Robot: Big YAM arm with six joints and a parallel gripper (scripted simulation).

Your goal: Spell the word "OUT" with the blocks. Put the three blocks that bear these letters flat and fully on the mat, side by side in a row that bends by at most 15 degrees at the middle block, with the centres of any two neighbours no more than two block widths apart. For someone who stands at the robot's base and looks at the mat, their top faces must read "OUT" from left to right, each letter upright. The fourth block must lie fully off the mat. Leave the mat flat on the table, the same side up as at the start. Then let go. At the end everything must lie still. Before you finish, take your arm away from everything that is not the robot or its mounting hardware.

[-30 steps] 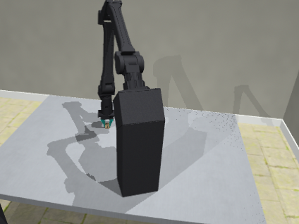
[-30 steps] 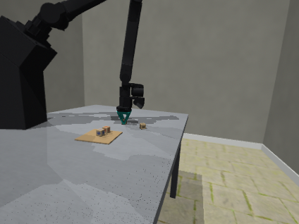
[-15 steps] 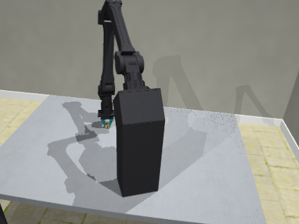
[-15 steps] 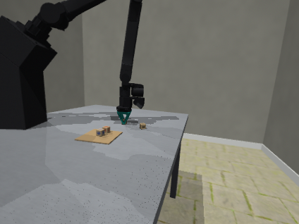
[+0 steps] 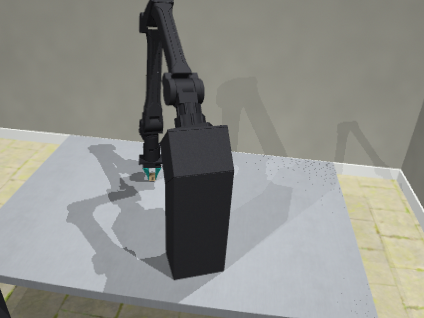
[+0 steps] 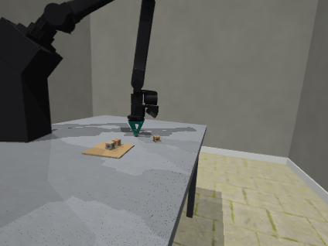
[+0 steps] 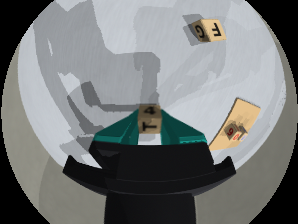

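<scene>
Now: the tan mat 40 mm ahead of my hand, 210 mm to the right of it and 10 mm below it.
</scene>
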